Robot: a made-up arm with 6 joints.
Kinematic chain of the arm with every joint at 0, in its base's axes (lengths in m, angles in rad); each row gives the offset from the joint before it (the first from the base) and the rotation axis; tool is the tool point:
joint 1: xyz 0 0 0.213 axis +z
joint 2: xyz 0 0.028 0 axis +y
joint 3: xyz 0 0 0.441 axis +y
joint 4: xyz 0 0 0.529 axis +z
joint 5: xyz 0 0 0 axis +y
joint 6: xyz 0 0 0.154 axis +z
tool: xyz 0 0 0
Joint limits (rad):
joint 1: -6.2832..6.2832
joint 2: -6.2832..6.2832
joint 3: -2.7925..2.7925
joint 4: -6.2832..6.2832
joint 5: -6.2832..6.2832
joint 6: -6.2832..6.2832
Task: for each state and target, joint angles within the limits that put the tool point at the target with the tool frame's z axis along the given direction. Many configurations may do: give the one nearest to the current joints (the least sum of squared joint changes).
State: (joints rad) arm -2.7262 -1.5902 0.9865 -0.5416 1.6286 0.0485
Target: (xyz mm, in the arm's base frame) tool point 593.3 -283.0 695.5 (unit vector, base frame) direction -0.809 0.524 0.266
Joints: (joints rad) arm -3.5757 -1.4319 0.6638 -0.1539 2.0621 0.0485
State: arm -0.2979 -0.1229 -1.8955 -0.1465 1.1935 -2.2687
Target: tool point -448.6 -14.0 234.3 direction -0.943 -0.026 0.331
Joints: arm 0.1253 -0.1235 -2.5304 0.0933 1.4227 -2.2687
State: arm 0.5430 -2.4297 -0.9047 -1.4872 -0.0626 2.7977
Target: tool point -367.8 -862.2 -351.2 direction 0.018 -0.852 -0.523
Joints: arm 1.1358 -1.8880 -0.3961 -1.2980 0.4005 2.7977
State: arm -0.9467 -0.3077 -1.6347 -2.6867 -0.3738 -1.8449
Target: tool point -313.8 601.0 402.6 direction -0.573 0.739 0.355
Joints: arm -1.0850 -0.2223 -1.9406 -3.3389 -0.9691 -1.8449
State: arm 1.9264 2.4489 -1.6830 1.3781 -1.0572 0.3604
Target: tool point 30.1 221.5 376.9 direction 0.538 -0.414 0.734
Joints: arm 1.6570 2.9650 -2.5541 0.6114 -1.0590 0.3604
